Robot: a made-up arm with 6 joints. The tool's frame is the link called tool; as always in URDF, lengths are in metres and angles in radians. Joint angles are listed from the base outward.
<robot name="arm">
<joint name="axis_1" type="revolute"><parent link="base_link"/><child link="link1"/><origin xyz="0.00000 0.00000 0.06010" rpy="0.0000 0.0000 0.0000"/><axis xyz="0 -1 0"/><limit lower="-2.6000" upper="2.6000"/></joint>
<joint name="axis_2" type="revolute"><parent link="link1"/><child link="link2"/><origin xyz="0.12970 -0.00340 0.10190" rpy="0.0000 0.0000 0.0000"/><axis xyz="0 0 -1"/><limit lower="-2.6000" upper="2.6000"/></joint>
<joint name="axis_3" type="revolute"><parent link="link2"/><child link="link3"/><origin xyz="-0.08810 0.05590 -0.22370" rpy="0.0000 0.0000 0.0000"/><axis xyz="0 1 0"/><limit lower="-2.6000" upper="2.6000"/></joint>
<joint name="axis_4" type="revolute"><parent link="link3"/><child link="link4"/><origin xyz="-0.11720 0.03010 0.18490" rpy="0.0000 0.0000 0.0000"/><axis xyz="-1 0 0"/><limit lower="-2.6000" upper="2.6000"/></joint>
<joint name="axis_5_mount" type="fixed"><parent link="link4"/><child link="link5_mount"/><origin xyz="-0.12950 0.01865 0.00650" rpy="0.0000 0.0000 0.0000"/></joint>
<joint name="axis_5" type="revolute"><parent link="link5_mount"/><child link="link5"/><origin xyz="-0.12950 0.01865 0.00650" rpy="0.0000 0.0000 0.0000"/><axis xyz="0 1 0"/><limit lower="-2.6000" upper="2.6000"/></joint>
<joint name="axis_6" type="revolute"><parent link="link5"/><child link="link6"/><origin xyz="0.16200 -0.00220 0.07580" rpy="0.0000 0.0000 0.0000"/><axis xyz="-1 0 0"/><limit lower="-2.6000" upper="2.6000"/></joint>
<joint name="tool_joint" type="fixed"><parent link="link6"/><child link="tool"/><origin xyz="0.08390 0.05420 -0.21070" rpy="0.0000 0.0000 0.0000"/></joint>
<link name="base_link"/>
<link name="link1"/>
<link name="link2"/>
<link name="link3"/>
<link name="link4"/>
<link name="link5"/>
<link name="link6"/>
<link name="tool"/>
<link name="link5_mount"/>
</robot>
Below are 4 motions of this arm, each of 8 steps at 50 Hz.
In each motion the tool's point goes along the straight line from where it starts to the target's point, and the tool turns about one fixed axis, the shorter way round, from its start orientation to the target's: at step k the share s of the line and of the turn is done. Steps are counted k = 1, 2, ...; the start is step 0. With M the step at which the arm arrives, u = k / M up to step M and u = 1 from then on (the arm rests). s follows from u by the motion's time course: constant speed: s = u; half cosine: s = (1 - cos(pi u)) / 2; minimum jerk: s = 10 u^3 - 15 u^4 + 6 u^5.
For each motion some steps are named. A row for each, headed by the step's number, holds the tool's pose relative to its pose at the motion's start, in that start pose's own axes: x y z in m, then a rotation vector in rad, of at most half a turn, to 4 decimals.
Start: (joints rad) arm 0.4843 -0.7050 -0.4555 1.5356 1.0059 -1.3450
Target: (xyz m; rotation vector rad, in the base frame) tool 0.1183 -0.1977 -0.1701 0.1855 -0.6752 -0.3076
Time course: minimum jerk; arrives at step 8
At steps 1, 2, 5, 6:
1: 0.0000 -0.0002 0.0001 -0.0008 0.0005 -0.0003
2: 0.0000 -0.0013 0.0009 -0.0050 0.0035 -0.0020
5: 0.0001 -0.0093 0.0060 -0.0353 0.0242 -0.0140
6: 0.0002 -0.0115 0.0074 -0.0436 0.0300 -0.0173

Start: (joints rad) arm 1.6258 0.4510 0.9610 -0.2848 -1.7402 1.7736
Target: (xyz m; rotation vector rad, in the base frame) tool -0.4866 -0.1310 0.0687 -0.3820 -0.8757 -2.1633
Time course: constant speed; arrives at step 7
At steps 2, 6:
2: 0.0065 0.0056 0.0039 -0.0059 -0.0135 0.0153
6: 0.0195 0.0168 0.0116 -0.0177 -0.0405 0.0459

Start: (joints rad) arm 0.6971 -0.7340 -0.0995 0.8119 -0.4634 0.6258
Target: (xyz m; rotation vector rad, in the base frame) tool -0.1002 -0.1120 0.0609 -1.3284 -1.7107 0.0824
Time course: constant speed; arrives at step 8
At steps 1, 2, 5, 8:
1: -0.0032 0.0021 0.0000 -0.0037 0.0008 -0.0086
2: -0.0065 0.0043 0.0001 -0.0074 0.0016 -0.0171
5: -0.0162 0.0107 0.0002 -0.0185 0.0039 -0.0429
8: -0.0259 0.0171 0.0003 -0.0296 0.0063 -0.0686

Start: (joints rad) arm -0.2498 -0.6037 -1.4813 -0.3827 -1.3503 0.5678
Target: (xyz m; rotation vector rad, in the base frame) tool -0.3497 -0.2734 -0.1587 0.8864 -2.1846 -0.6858
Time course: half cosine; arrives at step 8
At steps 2, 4, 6, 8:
2: -0.0017 0.0038 0.0051 -0.0049 -0.0169 0.0086
4: -0.0057 0.0131 0.0176 -0.0166 -0.0579 0.0293
6: -0.0097 0.0224 0.0300 -0.0284 -0.0988 0.0500
8: -0.0114 0.0262 0.0352 -0.0333 -0.1157 0.0586

